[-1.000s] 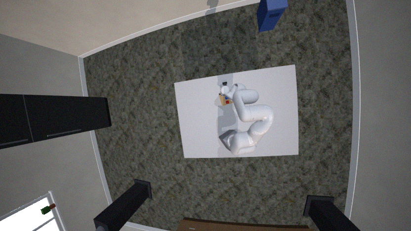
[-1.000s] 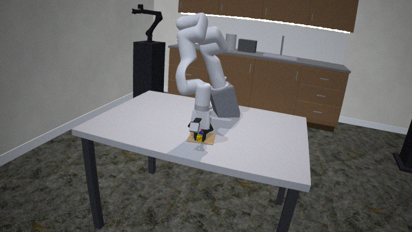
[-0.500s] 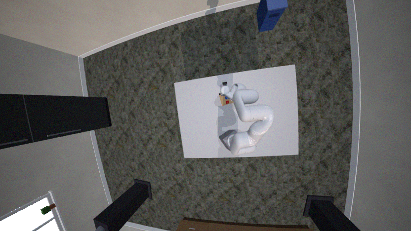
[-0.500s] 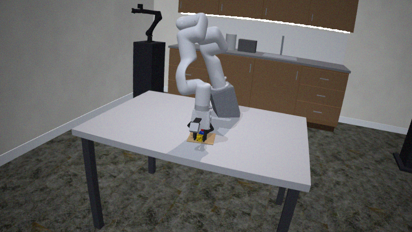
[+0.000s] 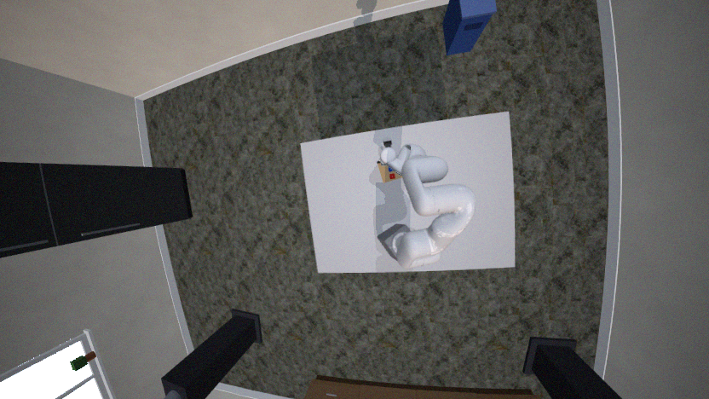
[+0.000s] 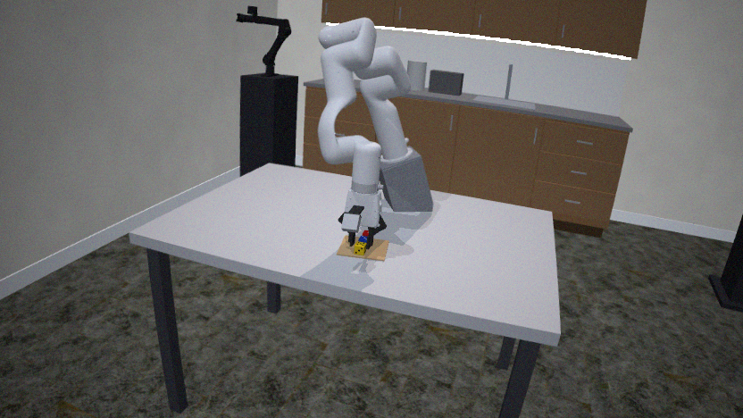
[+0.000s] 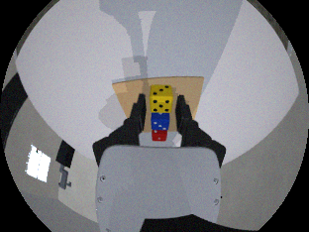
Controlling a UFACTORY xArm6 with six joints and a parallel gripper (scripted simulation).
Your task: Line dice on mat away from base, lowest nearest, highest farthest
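The yellow die lies 30 mm below my hand. Also, from my hand: red die 90 mm behind, 30 mm below, 20 mm to the right; blue die 50 mm behind, 30 mm below, 10 mm to the right; tan mat 50 mm behind, 40 mm below, 10 mm to the right.
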